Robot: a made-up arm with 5 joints.
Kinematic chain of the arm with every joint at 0, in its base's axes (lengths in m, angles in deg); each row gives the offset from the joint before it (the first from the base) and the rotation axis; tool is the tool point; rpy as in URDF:
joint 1: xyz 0 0 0.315 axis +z
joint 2: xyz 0 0 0 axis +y
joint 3: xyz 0.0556 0 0.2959 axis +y
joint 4: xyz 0.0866 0 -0.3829 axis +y
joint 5: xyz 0.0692 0 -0.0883 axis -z
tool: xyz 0 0 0 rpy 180 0 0
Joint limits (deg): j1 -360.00..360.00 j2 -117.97..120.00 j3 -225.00..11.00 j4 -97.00..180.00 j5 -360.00..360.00
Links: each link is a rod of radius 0.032 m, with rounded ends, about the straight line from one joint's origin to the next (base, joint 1, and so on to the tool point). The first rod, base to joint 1, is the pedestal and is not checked.
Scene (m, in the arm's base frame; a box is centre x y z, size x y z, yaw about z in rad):
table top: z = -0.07
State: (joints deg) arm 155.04 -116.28 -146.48 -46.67 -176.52
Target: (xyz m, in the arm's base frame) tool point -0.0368 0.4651 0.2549
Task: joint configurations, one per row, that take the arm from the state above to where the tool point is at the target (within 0.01 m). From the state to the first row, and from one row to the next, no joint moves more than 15 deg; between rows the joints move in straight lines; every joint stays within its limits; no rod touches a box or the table.
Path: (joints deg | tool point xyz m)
1: 148.32 -101.93 -134.34 -43.25 -176.52 | 0.6324 -0.3903 0.3660
2: 141.59 -87.58 -122.19 -39.82 -176.52 | 0.5214 -0.4134 0.6384
3: 134.87 -73.22 -110.05 -36.40 -176.52 | 0.3423 -0.3439 0.8548
4: 128.14 -58.87 -97.91 -32.98 -176.52 | 0.1460 -0.1859 0.9769
5: 121.42 -44.52 -85.76 -29.55 -176.52 | -0.0176 0.0288 0.9853
6: 114.70 -30.17 -73.62 -26.13 -176.52 | -0.1145 0.2488 0.8839
7: 107.97 -15.82 -61.48 -22.71 -176.52 | -0.1358 0.4188 0.6986
8: 101.25 -1.47 -49.33 -19.29 -176.52 | -0.0987 0.4963 0.4723
9: 94.52 12.89 -37.19 -15.86 -176.52 | -0.0368 0.4651 0.2548

